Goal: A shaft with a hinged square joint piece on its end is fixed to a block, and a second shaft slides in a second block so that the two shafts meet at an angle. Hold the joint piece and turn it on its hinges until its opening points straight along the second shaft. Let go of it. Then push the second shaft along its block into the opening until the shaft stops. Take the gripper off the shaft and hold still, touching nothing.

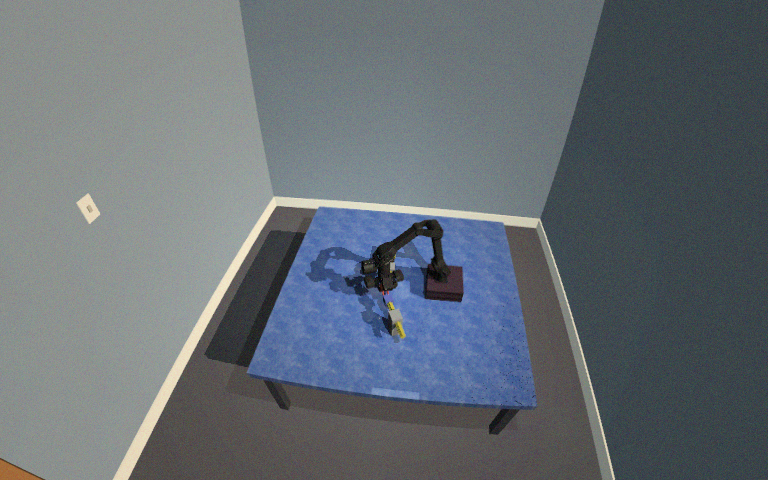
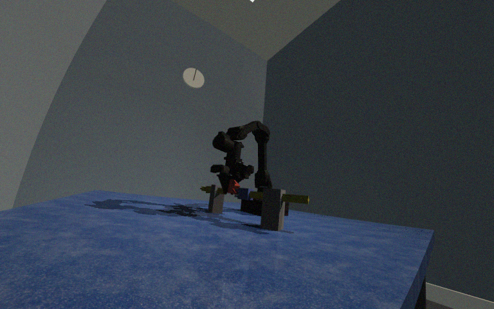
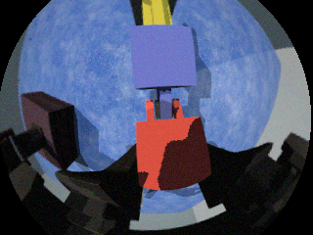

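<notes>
My gripper tip is now 30 mm below the red joint piece and 10 mm to the right of it.
</notes>
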